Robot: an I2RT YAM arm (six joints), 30 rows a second.
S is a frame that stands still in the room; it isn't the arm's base.
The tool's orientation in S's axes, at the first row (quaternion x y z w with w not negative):
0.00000, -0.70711, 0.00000, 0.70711
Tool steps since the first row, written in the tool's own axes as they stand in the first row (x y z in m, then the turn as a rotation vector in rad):
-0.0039, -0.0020, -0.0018, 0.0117, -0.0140, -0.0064
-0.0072, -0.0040, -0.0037, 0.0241, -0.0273, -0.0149
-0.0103, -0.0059, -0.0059, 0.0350, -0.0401, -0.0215
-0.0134, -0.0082, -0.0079, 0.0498, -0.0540, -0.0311
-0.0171, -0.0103, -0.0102, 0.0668, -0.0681, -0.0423
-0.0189, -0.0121, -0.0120, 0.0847, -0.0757, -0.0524
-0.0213, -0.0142, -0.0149, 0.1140, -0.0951, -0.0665
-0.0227, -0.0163, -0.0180, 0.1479, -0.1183, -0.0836
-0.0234, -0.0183, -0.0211, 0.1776, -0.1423, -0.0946
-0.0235, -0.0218, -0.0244, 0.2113, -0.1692, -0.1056
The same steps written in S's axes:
0.0018, -0.0020, -0.0039, 0.0064, -0.0140, 0.0117
0.0037, -0.0040, -0.0072, 0.0149, -0.0273, 0.0241
0.0059, -0.0059, -0.0103, 0.0215, -0.0401, 0.0350
0.0079, -0.0082, -0.0134, 0.0311, -0.0540, 0.0498
0.0102, -0.0103, -0.0171, 0.0423, -0.0681, 0.0668
0.0120, -0.0121, -0.0189, 0.0524, -0.0757, 0.0847
0.0149, -0.0142, -0.0213, 0.0665, -0.0951, 0.1140
0.0180, -0.0163, -0.0227, 0.0836, -0.1183, 0.1479
0.0211, -0.0183, -0.0234, 0.0946, -0.1423, 0.1776
0.0244, -0.0218, -0.0235, 0.1056, -0.1692, 0.2113

